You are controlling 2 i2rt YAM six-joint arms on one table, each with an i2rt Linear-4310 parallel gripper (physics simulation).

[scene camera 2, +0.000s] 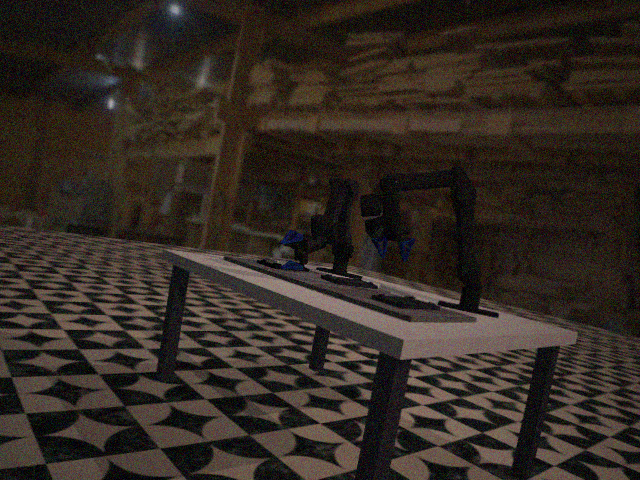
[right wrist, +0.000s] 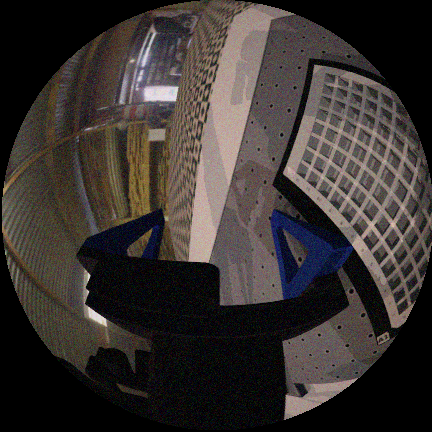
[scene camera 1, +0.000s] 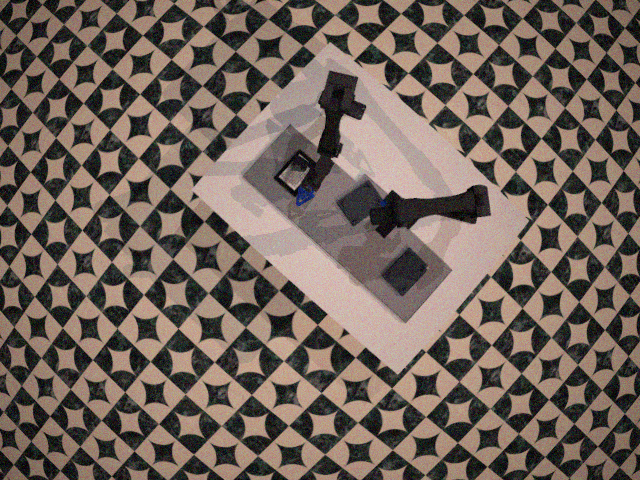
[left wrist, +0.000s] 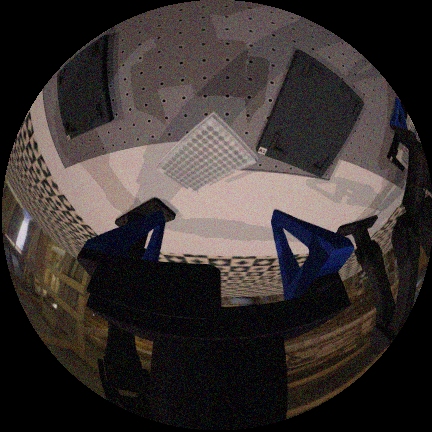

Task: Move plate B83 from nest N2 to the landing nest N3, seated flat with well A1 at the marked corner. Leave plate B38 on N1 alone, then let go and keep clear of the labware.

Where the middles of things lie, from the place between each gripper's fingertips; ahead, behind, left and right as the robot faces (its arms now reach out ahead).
I see my left gripper 16 cm short of the black-framed grid rack (right wrist: 348,156), 40 cm to the left of it and 9 cm above it.
My right hand is 10 cm to the left of the black-framed grid rack, 8 cm past it and 3 cm above it.
